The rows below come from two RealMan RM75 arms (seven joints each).
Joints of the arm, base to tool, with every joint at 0 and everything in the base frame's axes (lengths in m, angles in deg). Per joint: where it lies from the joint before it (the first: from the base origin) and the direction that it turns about. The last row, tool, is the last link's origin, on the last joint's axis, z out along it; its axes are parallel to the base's.
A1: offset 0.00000 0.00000 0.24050 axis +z
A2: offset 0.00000 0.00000 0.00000 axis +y
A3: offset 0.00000 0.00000 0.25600 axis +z
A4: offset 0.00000 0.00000 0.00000 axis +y
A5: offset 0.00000 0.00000 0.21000 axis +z
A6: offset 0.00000 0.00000 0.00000 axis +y
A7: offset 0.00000 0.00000 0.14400 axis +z
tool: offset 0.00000 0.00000 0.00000
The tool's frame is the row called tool.
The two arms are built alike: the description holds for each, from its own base.
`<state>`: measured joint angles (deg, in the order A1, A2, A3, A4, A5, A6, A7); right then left.
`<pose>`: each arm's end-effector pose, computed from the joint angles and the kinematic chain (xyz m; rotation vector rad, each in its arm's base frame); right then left.
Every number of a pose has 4 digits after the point. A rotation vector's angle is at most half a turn.
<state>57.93 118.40 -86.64 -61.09 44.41 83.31 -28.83 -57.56 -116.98 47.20 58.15 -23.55 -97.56 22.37</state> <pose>0.0584 0.3846 -0.0561 -2.8426 0.6980 -0.4079 -0.1385 0.4177 0.0473 -2.3914 -1.4840 0.2444</pose>
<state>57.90 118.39 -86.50 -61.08 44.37 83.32 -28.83 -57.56 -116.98 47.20 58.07 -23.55 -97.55 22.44</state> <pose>0.0587 0.3849 -0.0557 -2.8412 0.7007 -0.4061 -0.1387 0.4176 0.0471 -2.3926 -1.4838 0.2455</pose>
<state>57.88 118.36 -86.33 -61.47 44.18 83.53 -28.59 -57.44 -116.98 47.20 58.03 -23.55 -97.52 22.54</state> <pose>0.0578 0.3852 -0.0544 -2.8375 0.7012 -0.4041 -0.1397 0.4173 0.0470 -2.3924 -1.4848 0.2463</pose>
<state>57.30 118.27 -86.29 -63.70 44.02 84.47 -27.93 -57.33 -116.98 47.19 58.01 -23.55 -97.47 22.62</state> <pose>0.0545 0.3832 -0.0502 -2.8356 0.6904 -0.3945 -0.1405 0.4172 0.0470 -2.3918 -1.4855 0.2464</pose>
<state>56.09 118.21 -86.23 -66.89 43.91 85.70 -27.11 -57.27 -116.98 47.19 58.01 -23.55 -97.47 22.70</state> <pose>0.0519 0.3795 -0.0446 -2.8334 0.6815 -0.3780 -0.1409 0.4170 0.0470 -2.3922 -1.4852 0.2469</pose>
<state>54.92 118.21 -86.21 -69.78 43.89 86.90 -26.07 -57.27 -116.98 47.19 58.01 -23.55 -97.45 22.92</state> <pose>0.0500 0.3753 -0.0399 -2.8309 0.6831 -0.3639 -0.1409 0.4171 0.0470 -2.3951 -1.4805 0.2475</pose>
